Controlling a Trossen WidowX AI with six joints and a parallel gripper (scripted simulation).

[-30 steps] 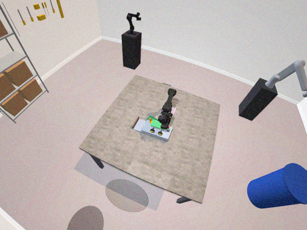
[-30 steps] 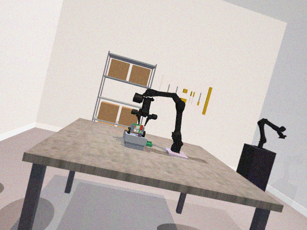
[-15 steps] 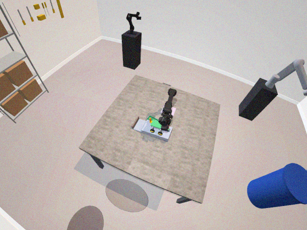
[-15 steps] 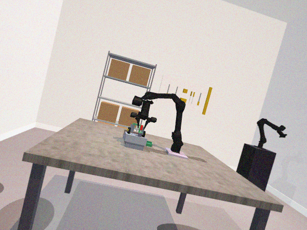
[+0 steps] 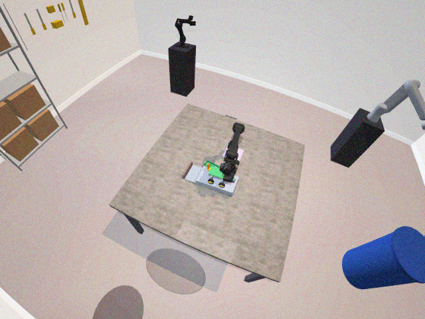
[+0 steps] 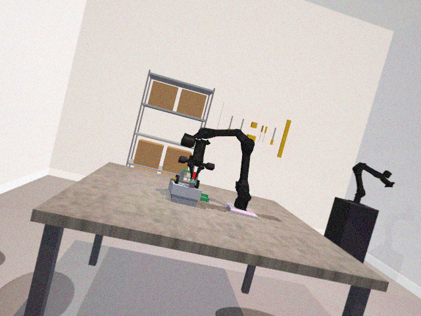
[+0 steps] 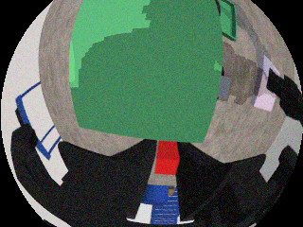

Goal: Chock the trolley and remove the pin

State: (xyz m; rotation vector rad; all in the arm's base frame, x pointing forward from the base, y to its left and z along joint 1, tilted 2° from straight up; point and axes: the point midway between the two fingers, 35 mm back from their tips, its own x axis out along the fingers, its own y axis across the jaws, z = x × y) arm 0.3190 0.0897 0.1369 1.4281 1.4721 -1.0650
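My gripper tip is now 20 cm to the left of the green tray, 14 cm above it and 10 cm past it. From my gripper tip the other things lie so: red-headed stop pin (right at my gripper tip); trolley (10 cm to the right, 2 cm below, 2 cm ahead); yellow chock (18 cm to the right, 5 cm below, 4 cm behind).
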